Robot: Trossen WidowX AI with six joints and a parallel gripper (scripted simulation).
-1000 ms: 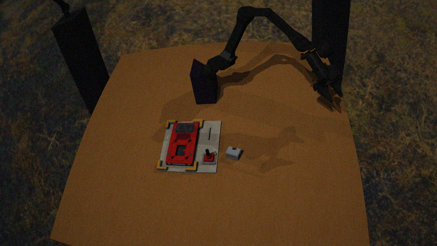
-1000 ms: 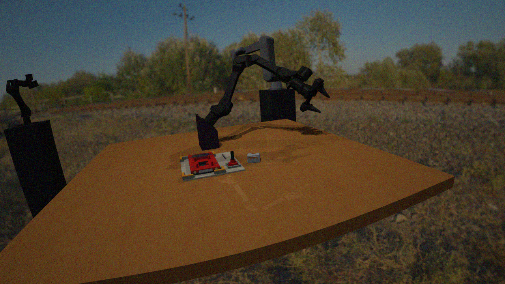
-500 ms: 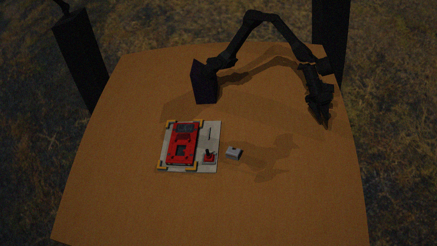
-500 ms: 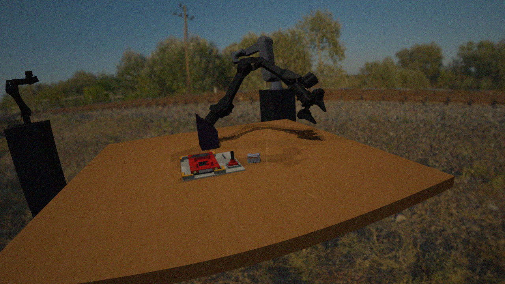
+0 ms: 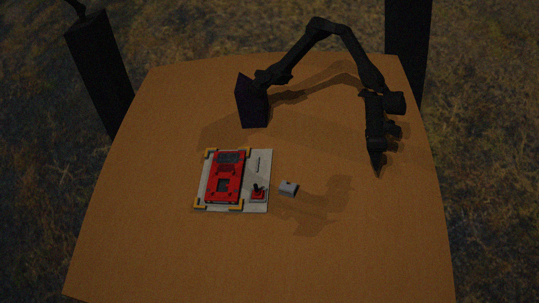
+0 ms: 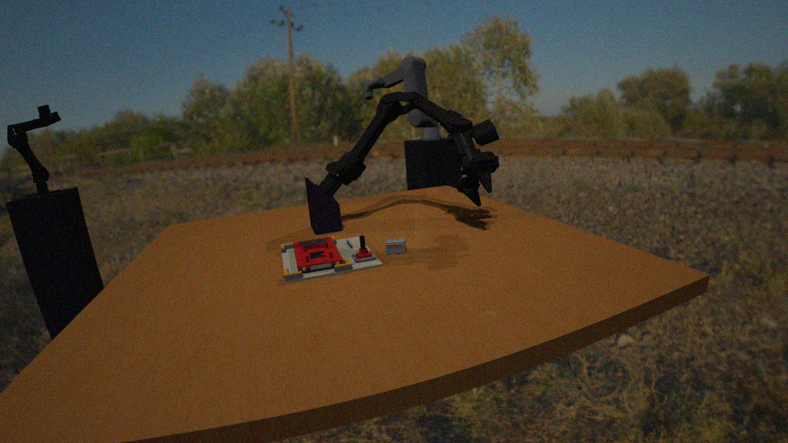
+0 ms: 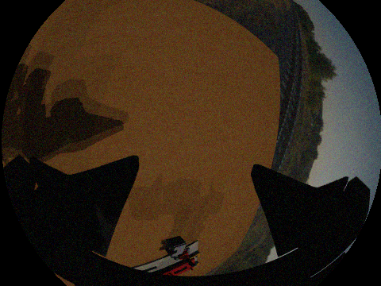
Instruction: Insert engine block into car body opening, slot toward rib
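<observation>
My gripper tip is 26 cm to the left of the engine block, 8 cm above it and 3 cm past it.
</observation>
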